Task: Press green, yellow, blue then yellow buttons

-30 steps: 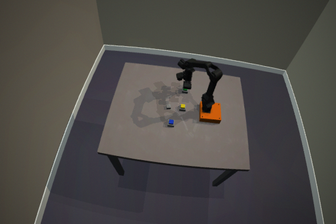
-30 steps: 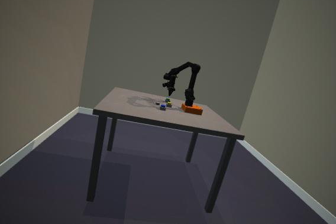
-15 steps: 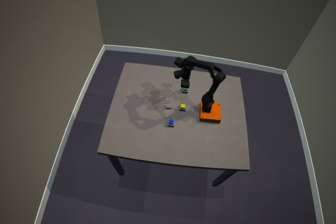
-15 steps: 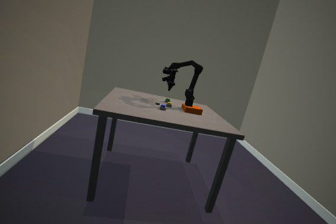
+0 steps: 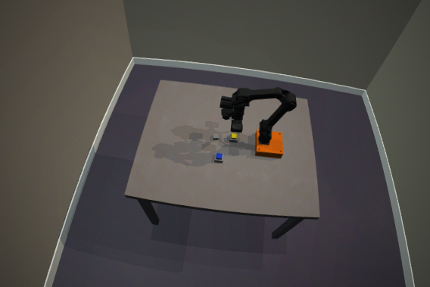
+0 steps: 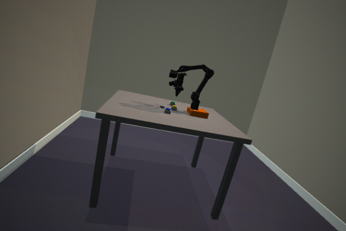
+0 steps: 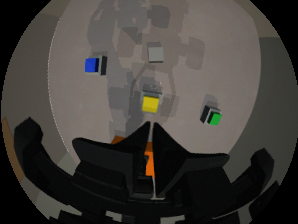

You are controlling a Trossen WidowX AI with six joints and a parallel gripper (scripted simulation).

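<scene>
Right now the yellow button is 90 mm below my gripper tip. Round my gripper tip: small grey block 120 mm below, 100 mm ahead, 20 mm to the left; blue button 160 mm to the left, 90 mm below, 60 mm ahead.
</scene>
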